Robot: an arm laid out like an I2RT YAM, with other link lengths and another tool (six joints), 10 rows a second.
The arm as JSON. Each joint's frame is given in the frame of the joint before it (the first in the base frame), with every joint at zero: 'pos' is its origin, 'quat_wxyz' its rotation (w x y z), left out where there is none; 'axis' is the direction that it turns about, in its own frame. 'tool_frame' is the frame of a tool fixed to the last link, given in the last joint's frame.
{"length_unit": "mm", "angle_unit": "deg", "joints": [
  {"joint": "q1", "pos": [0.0, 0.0, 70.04], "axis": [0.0, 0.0, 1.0]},
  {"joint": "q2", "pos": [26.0, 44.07, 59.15], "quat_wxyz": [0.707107, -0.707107, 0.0, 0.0], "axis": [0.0, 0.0, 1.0]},
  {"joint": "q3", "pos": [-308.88, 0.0, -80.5], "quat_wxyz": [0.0, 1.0, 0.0, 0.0], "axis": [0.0, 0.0, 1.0]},
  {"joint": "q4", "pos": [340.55, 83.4, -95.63], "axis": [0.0, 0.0, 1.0]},
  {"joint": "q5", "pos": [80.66, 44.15, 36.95], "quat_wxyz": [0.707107, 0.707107, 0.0, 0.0], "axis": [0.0, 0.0, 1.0]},
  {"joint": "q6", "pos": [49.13, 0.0, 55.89], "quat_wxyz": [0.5, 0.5, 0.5, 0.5], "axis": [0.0, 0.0, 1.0]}
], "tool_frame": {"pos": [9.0, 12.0, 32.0], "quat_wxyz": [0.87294, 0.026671, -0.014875, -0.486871]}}
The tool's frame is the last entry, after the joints.
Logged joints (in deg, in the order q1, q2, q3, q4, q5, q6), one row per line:
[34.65, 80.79, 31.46, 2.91, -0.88, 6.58]
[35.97, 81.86, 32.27, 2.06, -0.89, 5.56]
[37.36, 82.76, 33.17, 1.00, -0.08, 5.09]
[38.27, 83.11, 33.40, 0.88, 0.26, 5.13]
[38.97, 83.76, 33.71, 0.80, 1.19, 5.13]
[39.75, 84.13, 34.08, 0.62, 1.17, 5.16]
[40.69, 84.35, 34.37, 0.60, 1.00, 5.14]
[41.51, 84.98, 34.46, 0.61, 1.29, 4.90]
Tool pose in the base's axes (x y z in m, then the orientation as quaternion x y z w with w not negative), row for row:
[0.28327, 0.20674, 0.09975, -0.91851, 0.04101, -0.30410, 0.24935]
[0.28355, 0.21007, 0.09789, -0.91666, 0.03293, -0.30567, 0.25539]
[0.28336, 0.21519, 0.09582, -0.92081, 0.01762, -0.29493, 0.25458]
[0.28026, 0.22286, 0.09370, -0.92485, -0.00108, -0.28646, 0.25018]
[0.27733, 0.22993, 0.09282, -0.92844, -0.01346, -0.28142, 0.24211]
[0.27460, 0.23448, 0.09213, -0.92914, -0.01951, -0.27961, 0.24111]
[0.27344, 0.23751, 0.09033, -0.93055, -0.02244, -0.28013, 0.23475]
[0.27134, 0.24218, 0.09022, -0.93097, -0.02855, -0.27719, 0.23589]
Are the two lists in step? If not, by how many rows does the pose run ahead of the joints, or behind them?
The pose runs 2 rows behind the joints: the pose in row i belongs to the joints in row i - 2.
